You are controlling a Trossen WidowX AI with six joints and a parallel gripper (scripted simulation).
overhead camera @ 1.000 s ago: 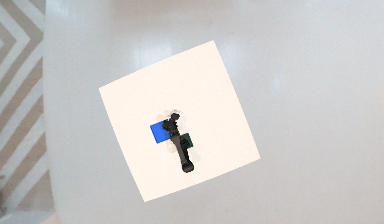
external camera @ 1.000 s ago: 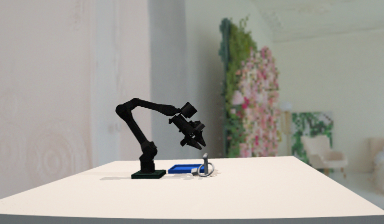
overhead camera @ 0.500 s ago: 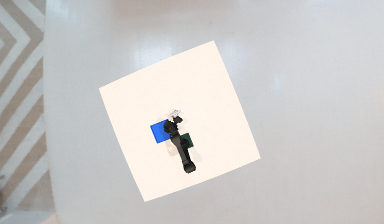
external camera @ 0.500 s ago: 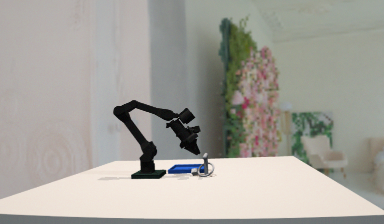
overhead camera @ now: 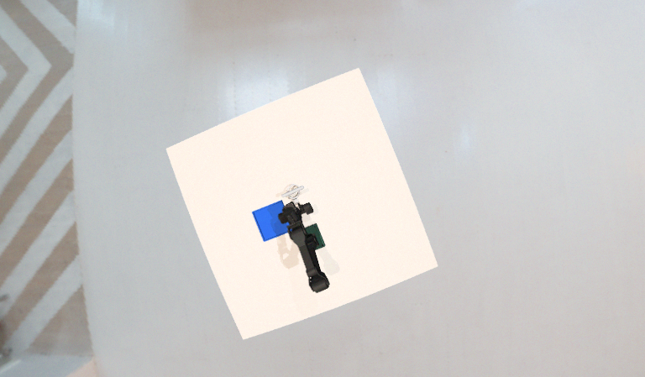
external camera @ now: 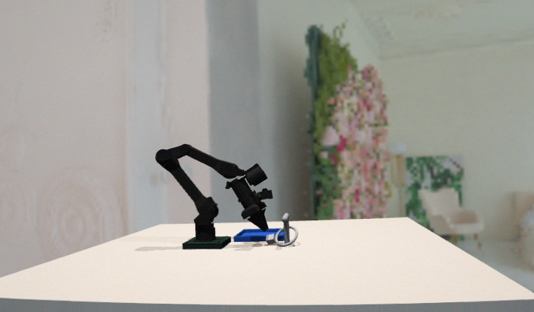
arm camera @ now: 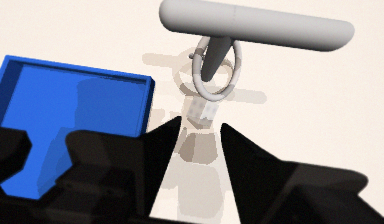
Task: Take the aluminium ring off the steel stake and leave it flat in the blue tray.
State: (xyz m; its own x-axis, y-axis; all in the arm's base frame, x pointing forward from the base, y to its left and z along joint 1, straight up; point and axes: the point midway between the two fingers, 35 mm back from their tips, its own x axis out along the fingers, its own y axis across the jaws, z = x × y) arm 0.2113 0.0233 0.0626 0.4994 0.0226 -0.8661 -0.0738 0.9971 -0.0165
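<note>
My gripper tip is now 60 mm short of the aluminium ring, 20 mm above it and 10 mm to the left of it. From my gripper tip the other things lie so: blue tray: 160 mm to the left, 60 mm behind, 40 mm below.
</note>
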